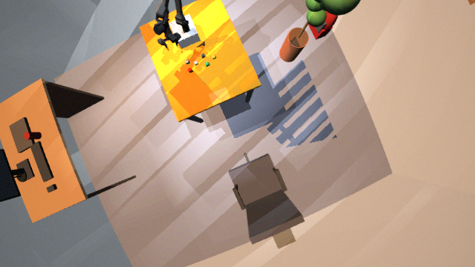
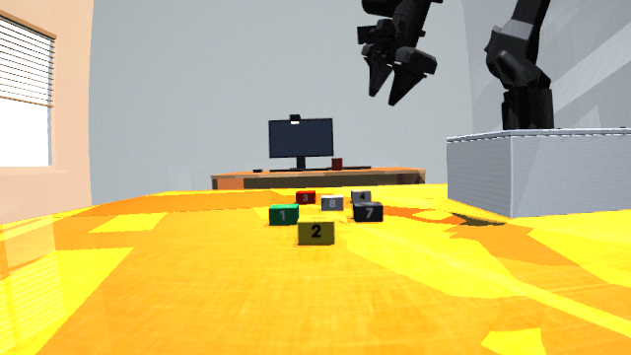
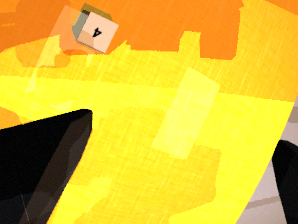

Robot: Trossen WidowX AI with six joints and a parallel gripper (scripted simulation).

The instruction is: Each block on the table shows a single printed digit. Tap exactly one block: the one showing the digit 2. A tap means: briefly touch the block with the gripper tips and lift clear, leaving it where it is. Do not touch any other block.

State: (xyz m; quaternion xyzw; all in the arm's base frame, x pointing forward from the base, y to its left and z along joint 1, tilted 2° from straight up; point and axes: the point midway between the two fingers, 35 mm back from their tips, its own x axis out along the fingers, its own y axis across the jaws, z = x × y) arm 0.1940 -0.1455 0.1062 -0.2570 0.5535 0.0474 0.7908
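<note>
The yellow block is 80 mm ahead of my gripper tip, 320 mm to the left of it and 170 mm below it. Round my gripper tip: red block: 130 mm ahead, 50 mm to the left, 170 mm below; white block: 40 mm ahead, 50 mm to the left, 170 mm below; grey block: 80 mm ahead, 130 mm to the left, 170 mm below.
</note>
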